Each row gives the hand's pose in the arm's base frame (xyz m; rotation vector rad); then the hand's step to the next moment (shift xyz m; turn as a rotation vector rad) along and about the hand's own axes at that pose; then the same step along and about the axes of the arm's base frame.
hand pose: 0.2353 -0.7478 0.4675 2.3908 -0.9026 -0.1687
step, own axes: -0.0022 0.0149 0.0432 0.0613 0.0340 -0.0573
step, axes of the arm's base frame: -0.0234 -0.0279 -0.0277 0.0451 -0.0330 0.0712
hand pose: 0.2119 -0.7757 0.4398 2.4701 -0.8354 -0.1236
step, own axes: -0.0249 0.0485 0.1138 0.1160 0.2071 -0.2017
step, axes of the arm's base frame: -0.0742 -0.0693 -0.0750 0.0311 -0.1163 0.2873
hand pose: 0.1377 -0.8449 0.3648 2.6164 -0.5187 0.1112
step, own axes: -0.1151 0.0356 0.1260 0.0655 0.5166 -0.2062
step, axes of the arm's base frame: -0.1214 -0.0480 -0.1155 -0.1329 -0.3506 0.4161
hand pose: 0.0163 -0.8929 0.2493 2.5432 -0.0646 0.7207
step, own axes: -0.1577 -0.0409 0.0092 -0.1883 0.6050 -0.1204
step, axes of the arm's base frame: -0.1240 0.0180 -0.1046 -0.3251 -0.4904 0.2642
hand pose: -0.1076 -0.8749 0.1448 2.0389 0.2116 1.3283
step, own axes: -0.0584 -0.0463 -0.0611 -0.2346 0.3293 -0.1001
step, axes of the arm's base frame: -0.0692 0.0347 -0.0574 -0.2680 -0.3143 0.0537
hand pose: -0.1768 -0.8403 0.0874 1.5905 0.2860 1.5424
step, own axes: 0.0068 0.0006 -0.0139 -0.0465 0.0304 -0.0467
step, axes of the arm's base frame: -0.0113 0.0102 0.0030 -0.0633 -0.0305 -0.0181
